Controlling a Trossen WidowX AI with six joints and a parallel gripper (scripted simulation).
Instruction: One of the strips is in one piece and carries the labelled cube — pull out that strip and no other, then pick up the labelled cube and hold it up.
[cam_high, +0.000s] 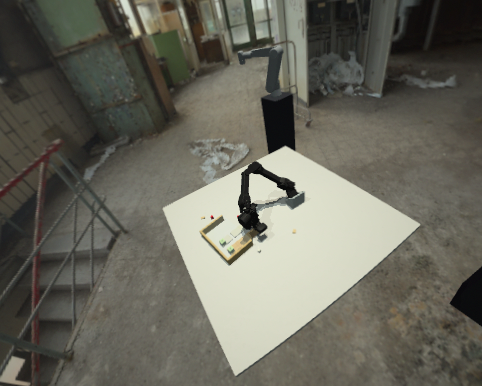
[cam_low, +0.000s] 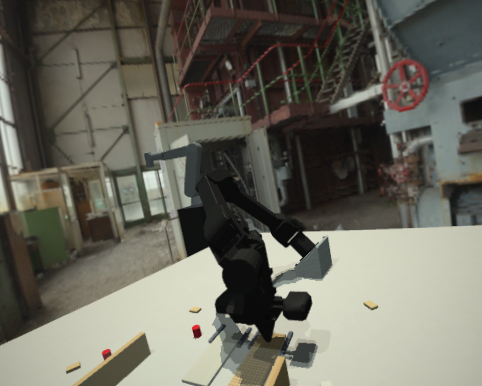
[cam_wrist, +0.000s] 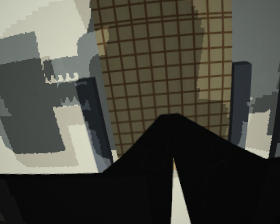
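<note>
Now: gripper tip 100 mm short of the tan gridded strip and 10 mm to the right of it.
</note>
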